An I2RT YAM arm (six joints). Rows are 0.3 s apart.
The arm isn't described. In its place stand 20 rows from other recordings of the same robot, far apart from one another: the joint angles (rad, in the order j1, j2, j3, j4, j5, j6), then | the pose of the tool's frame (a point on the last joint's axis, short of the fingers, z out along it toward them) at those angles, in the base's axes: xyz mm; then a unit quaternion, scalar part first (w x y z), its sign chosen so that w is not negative.
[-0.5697 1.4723 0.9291 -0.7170 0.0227 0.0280] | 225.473 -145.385 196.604 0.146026 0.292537 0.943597 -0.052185
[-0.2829 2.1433 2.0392 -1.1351 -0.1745 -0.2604] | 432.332 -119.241 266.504 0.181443 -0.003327 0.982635 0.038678
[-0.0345 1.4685 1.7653 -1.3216 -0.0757 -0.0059] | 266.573 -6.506 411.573 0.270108 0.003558 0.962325 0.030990
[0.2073 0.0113 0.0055 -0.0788 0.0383 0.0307] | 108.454 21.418 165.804 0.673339 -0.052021 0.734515 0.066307
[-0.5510 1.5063 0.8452 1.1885 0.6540 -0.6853] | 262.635 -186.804 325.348 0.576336 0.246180 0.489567 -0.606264
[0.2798 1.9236 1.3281 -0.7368 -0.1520 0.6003] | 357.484 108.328 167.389 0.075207 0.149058 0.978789 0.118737
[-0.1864 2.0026 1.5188 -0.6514 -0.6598 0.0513] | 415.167 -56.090 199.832 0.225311 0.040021 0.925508 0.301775
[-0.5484 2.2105 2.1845 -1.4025 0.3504 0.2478] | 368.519 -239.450 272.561 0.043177 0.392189 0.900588 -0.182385
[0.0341 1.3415 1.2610 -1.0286 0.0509 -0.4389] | 257.740 6.980 312.613 0.219080 -0.222352 0.947433 -0.070246
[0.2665 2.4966 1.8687 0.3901 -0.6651 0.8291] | 537.937 169.628 152.817 0.365222 0.012347 0.769757 0.523388
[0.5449 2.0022 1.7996 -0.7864 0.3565 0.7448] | 383.958 218.193 273.090 0.327684 0.144677 0.933028 0.033916
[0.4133 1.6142 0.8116 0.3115 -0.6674 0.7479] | 297.715 154.627 194.664 0.251956 -0.031048 0.827188 0.501313
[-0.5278 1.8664 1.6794 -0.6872 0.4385 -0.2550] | 352.598 -223.048 297.974 0.229946 0.198295 0.898838 -0.316060
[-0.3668 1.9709 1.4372 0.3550 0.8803 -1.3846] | 419.013 -190.380 266.486 0.120411 -0.099670 0.739373 -0.654901
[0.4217 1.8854 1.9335 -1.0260 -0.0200 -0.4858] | 369.009 166.323 345.366 0.292267 -0.421823 0.858280 0.000198
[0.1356 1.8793 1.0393 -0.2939 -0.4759 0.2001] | 347.621 63.890 126.928 0.169206 -0.020464 0.949882 0.262060
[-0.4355 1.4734 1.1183 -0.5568 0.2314 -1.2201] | 278.911 -138.781 261.418 0.136953 -0.324825 0.882772 -0.310559
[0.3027 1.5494 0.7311 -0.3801 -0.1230 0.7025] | 252.012 83.279 137.766 0.132829 0.183619 0.963584 0.141936
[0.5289 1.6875 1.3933 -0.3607 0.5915 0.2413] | 342.185 176.995 299.013 0.490145 0.004568 0.867629 -0.083411
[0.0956 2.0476 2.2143 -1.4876 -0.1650 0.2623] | 397.409 43.983 342.150 0.107662 0.072089 0.986252 0.102565
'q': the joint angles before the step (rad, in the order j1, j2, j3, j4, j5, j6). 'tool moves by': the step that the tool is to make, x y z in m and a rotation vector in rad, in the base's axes. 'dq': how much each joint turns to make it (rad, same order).
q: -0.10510, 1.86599, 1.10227, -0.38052, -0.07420, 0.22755
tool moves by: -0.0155, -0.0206, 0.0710, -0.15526, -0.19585, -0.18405
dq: -0.04504, -0.21003, 0.00111, 0.00250, 0.18157, 0.05415
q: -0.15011, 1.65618, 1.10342, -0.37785, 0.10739, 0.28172
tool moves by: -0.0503, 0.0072, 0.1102, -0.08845, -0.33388, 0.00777
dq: 0.00114, -0.33841, 0.02400, -0.01527, 0.02098, -0.03204
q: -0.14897, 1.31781, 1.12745, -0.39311, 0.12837, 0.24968
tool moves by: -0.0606, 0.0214, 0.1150, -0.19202, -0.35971, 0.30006
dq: 0.02082, -0.22249, 0.17491, -0.00562, -0.20540, -0.23388
